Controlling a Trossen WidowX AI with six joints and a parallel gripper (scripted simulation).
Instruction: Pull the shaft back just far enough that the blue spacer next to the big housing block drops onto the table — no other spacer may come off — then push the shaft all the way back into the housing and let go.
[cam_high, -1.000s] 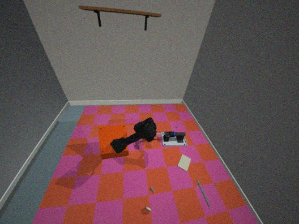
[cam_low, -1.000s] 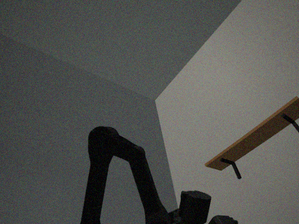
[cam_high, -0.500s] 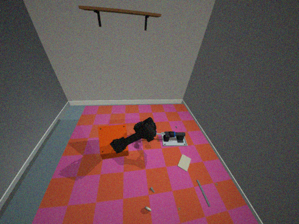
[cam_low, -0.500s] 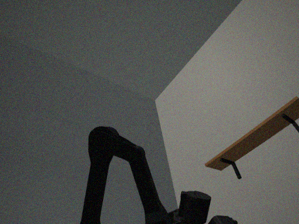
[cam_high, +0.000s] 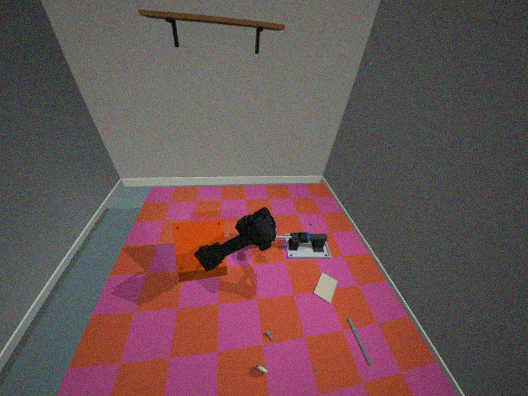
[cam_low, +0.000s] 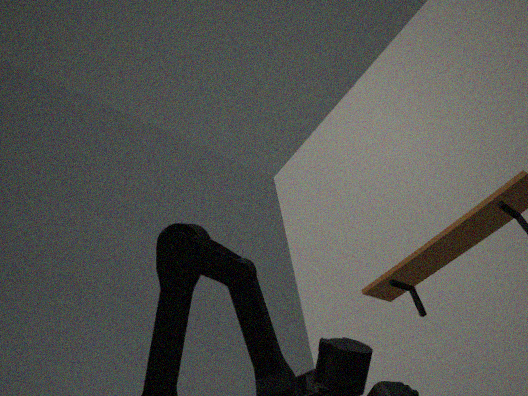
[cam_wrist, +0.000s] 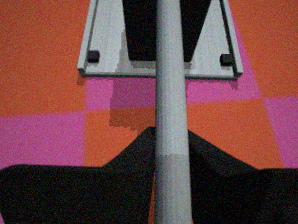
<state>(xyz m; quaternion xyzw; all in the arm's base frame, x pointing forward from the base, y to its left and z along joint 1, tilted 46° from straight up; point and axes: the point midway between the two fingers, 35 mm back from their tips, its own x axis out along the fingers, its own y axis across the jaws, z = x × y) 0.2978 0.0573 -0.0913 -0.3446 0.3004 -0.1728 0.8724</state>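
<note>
My gripper tip is 60 mm short of the grey shaft, 10 mm to the left of it and 20 mm below it. The rest, counted from my gripper tip: blue spacer 170 mm ahead, 20 mm to the right, 20 mm above; then fixture 190 mm ahead, 20 mm to the right, 10 mm below; then cream card 200 mm ahead, 250 mm to the right, 50 mm below.
</note>
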